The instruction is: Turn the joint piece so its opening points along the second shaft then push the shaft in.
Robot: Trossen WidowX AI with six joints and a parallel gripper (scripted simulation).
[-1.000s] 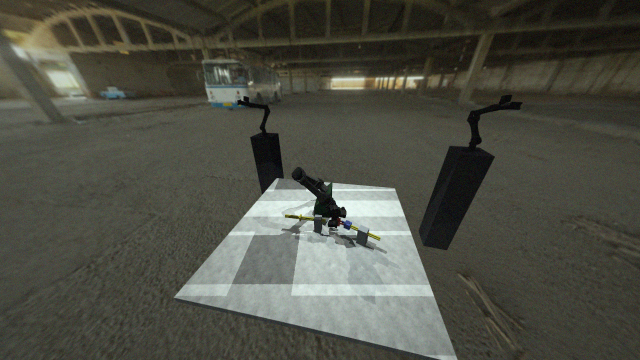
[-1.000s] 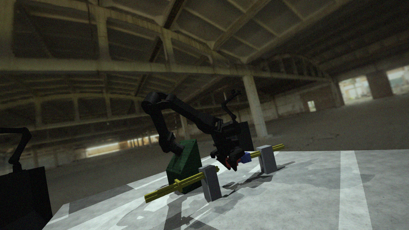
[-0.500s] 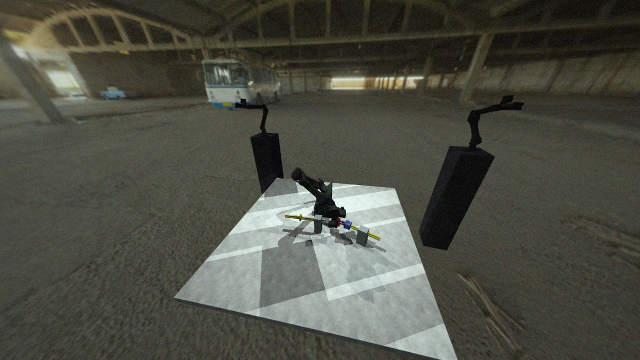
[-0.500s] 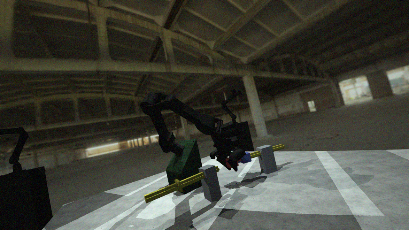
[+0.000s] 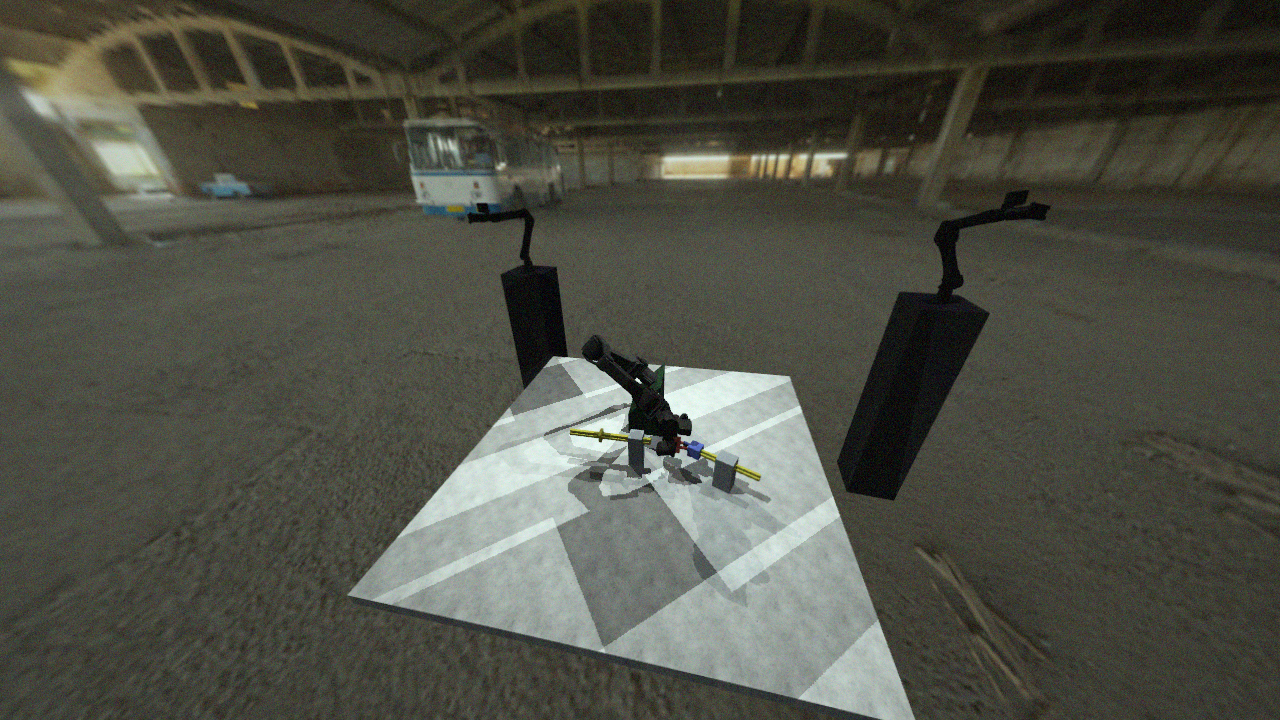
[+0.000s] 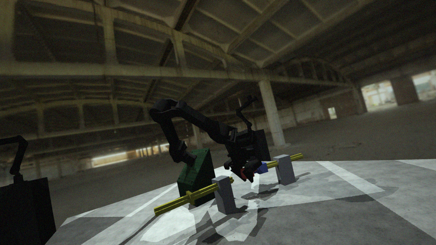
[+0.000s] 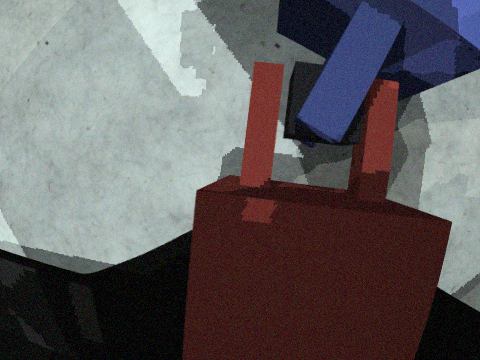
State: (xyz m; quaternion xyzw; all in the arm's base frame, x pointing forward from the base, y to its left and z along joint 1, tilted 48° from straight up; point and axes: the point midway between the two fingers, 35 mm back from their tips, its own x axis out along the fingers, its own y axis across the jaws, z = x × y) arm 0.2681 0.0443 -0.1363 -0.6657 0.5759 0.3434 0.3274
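My gripper tip is 4 cm below the red joint piece and 1 cm to the right of it.
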